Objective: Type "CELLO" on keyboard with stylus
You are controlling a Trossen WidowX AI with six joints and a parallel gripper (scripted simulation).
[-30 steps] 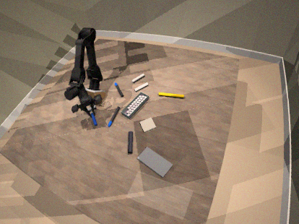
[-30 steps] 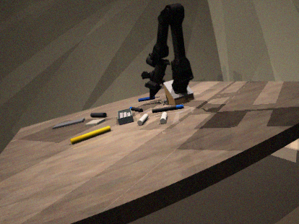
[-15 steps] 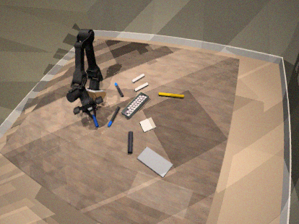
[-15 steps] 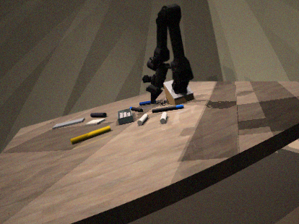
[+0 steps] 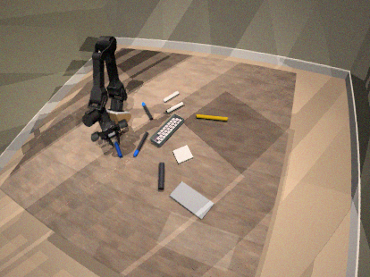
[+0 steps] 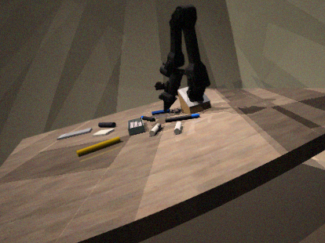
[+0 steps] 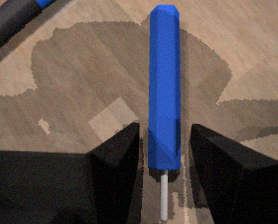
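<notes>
The stylus is 10 mm behind my gripper tip. The rest, counted from my gripper tip: grey plate (460 mm ahead, 60 mm to the right, 10 mm below); dark cylinder (290 mm ahead, 30 mm to the right); white card (320 mm ahead, 110 mm to the left, 10 mm below).
</notes>
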